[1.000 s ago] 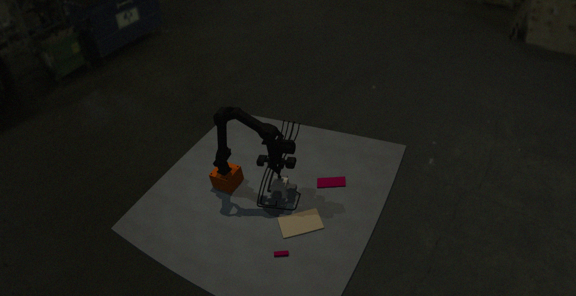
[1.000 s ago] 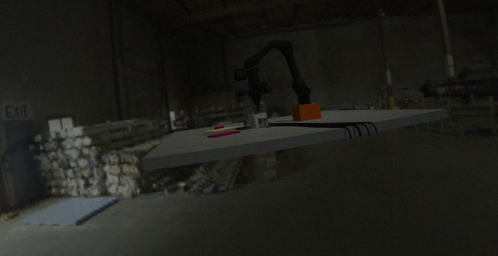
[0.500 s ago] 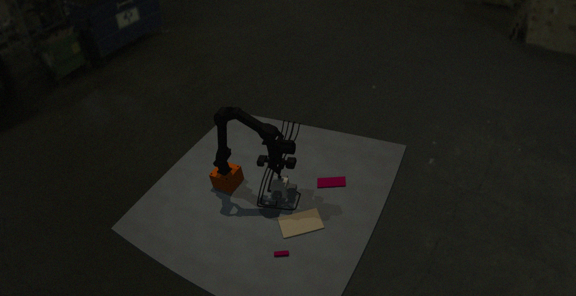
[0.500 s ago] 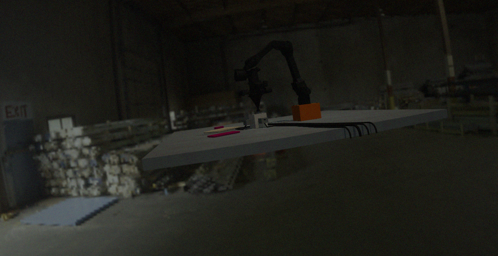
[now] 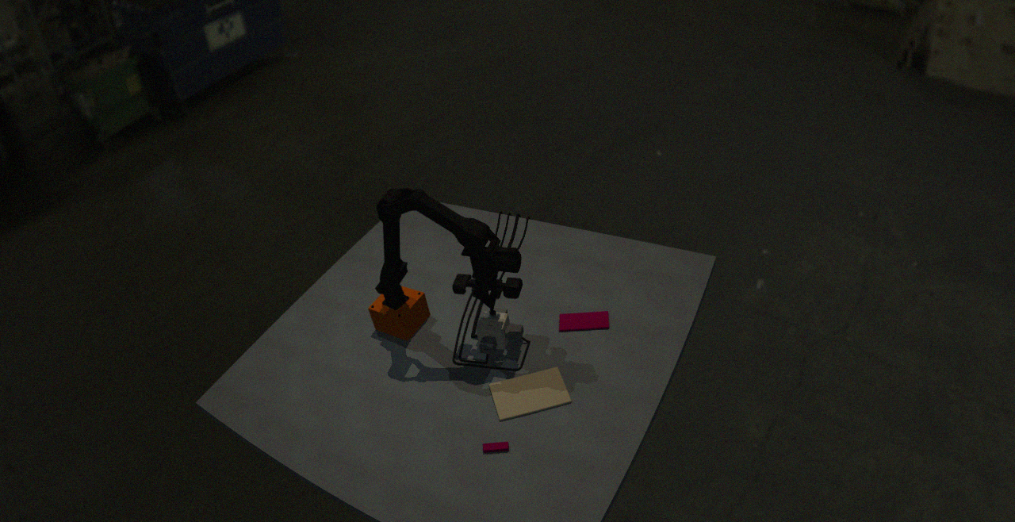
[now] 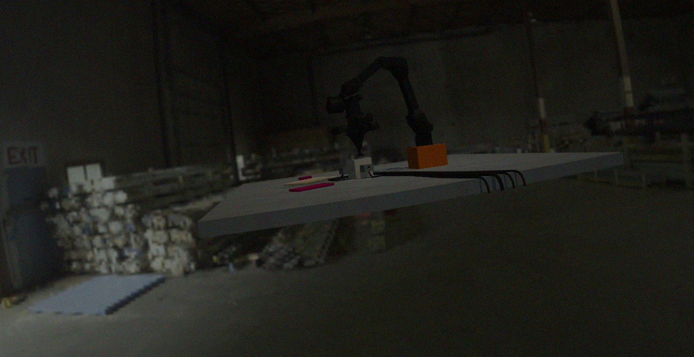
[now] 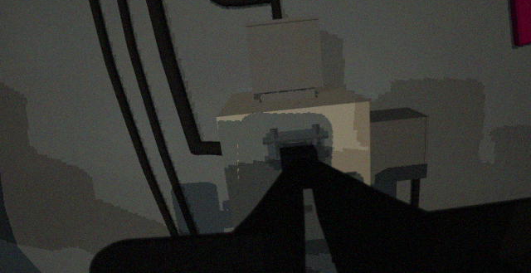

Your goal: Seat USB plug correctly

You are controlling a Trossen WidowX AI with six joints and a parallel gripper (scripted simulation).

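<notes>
Right now the dark USB plug is 20 mm below my gripper tip. Round my gripper tip: beige card 220 mm ahead, 150 mm to the right, 110 mm below; magenta block 200 mm ahead, 170 mm to the left, 110 mm below; USB socket 40 mm below.
</notes>
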